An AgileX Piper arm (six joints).
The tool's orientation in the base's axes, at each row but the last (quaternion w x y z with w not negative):
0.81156, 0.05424, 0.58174, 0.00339
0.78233, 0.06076, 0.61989, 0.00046
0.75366, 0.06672, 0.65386, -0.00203
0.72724, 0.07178, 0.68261, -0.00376
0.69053, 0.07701, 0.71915, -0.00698
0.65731, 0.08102, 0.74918, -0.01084
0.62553, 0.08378, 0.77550, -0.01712
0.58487, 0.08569, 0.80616, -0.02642
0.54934, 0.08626, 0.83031, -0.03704
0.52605, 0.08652, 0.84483, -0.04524
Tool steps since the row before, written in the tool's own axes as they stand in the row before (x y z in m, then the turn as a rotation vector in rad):
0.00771, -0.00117, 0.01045, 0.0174, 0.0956, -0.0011
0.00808, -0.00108, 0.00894, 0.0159, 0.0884, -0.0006
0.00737, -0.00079, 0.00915, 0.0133, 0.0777, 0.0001
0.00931, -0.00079, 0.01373, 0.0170, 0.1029, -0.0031
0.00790, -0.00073, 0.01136, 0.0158, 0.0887, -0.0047
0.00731, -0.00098, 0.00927, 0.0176, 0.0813, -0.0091
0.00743, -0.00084, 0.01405, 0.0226, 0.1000, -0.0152
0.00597, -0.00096, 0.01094, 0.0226, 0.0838, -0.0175
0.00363, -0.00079, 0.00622, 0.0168, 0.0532, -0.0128
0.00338, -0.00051, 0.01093, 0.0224, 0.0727, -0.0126
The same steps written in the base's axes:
0.01230, -0.00151, -0.00407, 0.0101, 0.0963, -0.0080
0.01046, -0.00130, -0.00594, 0.0097, 0.0890, -0.0071
0.01001, -0.00111, -0.00610, 0.0090, 0.0781, -0.0055
0.01418, -0.00142, -0.00853, 0.0087, 0.1037, -0.0069
0.01091, -0.00124, -0.00845, 0.0055, 0.0898, -0.0069
0.00808, -0.00132, -0.00856, -0.0001, 0.0832, -0.0088
0.01195, -0.00187, -0.01034, -0.0042, 0.1030, -0.0109
0.00831, -0.00187, -0.00915, -0.0091, 0.0874, -0.0111
0.00410, -0.00138, -0.00581, -0.0082, 0.0560, -0.0086
0.00807, -0.00200, -0.00787, -0.0067, 0.0756, -0.0135

